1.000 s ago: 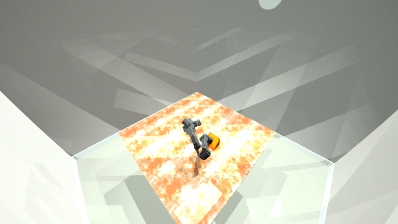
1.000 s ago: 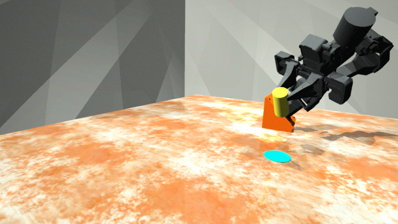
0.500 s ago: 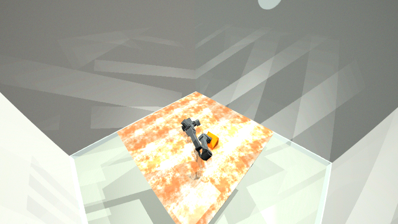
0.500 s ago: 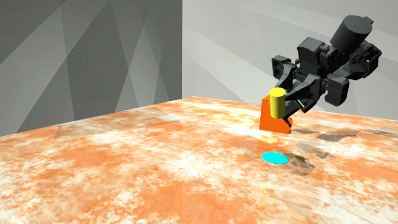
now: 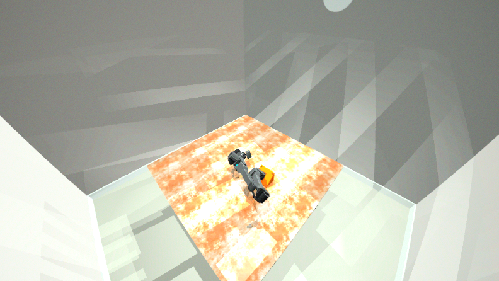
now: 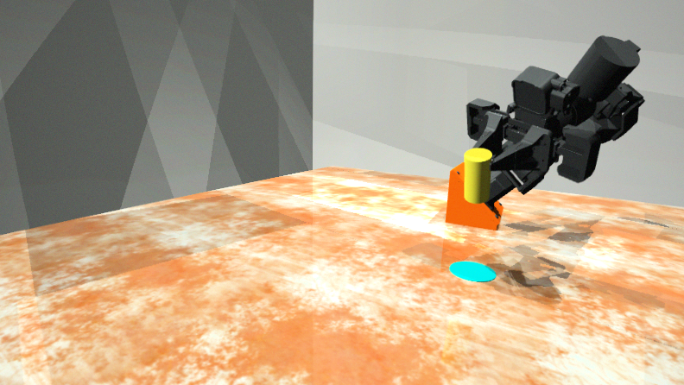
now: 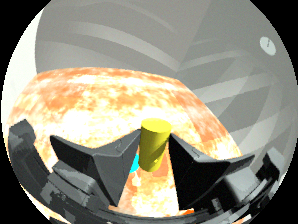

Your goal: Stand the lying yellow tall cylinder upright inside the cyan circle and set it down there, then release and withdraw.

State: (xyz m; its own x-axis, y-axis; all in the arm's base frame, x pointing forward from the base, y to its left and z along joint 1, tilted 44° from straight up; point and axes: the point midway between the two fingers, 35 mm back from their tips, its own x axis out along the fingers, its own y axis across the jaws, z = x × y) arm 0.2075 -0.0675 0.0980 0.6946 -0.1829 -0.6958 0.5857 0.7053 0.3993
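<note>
My gripper tip is 10 mm short of the cyan circle, 10 mm to the right of it and 150 mm above it. The rest, counted from my gripper tip: yellow tall cylinder (10 mm behind, 20 mm below).
</note>
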